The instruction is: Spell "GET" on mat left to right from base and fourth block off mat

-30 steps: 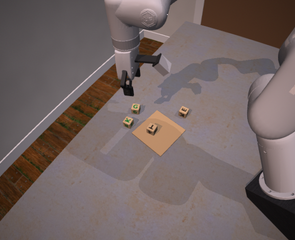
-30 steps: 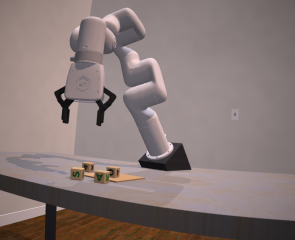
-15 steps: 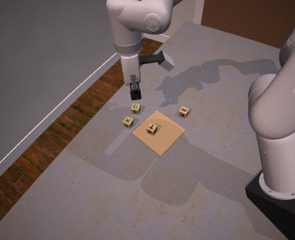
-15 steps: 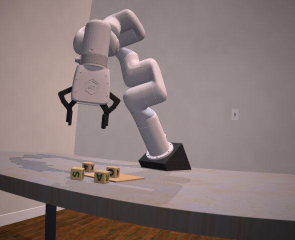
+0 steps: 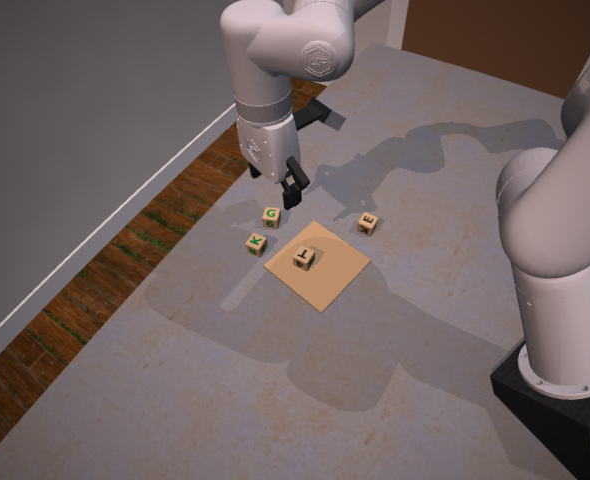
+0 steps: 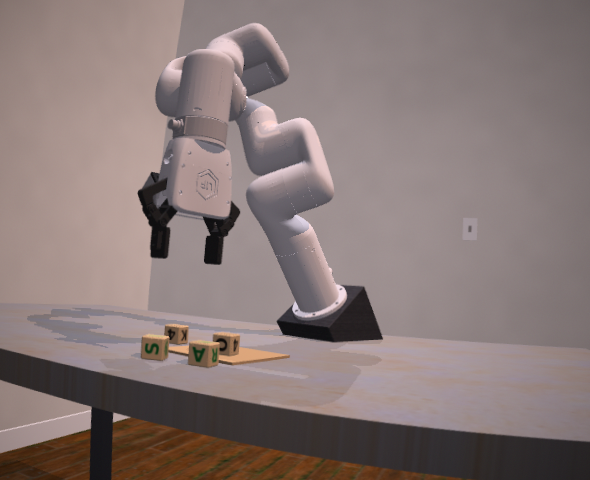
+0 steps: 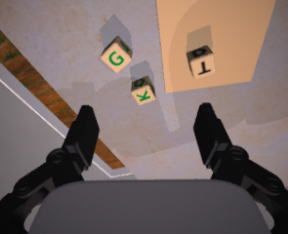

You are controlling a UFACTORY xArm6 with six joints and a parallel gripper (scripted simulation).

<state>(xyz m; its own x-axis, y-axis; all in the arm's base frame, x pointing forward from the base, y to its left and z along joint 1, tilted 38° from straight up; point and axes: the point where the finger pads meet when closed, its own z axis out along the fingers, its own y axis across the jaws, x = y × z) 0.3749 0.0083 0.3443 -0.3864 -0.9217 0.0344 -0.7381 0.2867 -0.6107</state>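
Now: hand 120 mm above the T block, 70 mm past it and 40 mm to the right of it. Also, from my hand: G block (130 mm below, 30 mm ahead, 20 mm to the right); tan mat (140 mm below, 90 mm behind, 30 mm to the left); E block (150 mm behind, 130 mm below, 80 mm to the right).
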